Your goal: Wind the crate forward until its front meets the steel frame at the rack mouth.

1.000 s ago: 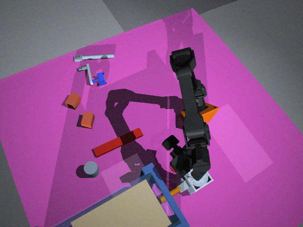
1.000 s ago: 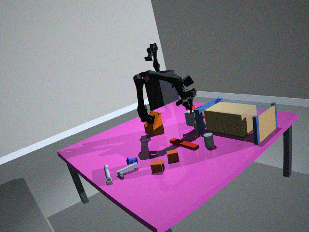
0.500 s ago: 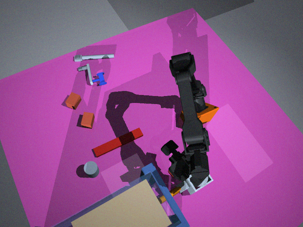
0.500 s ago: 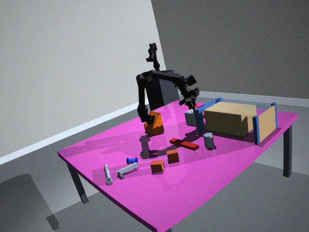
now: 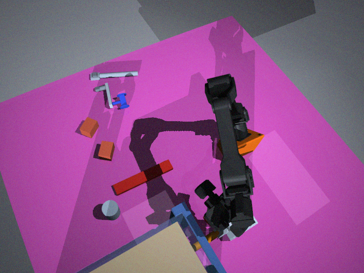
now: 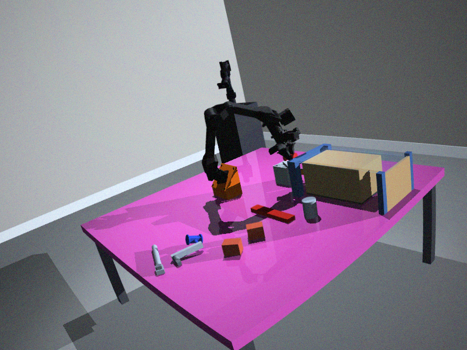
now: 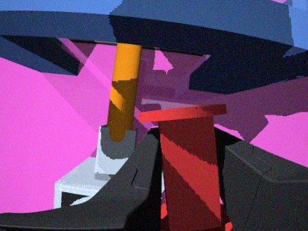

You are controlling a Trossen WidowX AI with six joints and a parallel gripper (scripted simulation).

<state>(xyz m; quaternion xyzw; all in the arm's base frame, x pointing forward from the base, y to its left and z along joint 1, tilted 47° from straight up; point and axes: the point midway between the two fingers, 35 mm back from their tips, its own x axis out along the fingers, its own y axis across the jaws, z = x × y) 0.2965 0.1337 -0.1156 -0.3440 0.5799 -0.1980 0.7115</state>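
Right now my gripper tip is 50 mm past the winch handle, 30 mm above it and 20 mm to the right of it. The rest, counted from my gripper tip: red knob (20 mm behind); blue steel frame (60 mm ahead, 40 mm to the left, 20 mm below); grey winch (110 mm behind, 100 mm below, 50 mm to the left).
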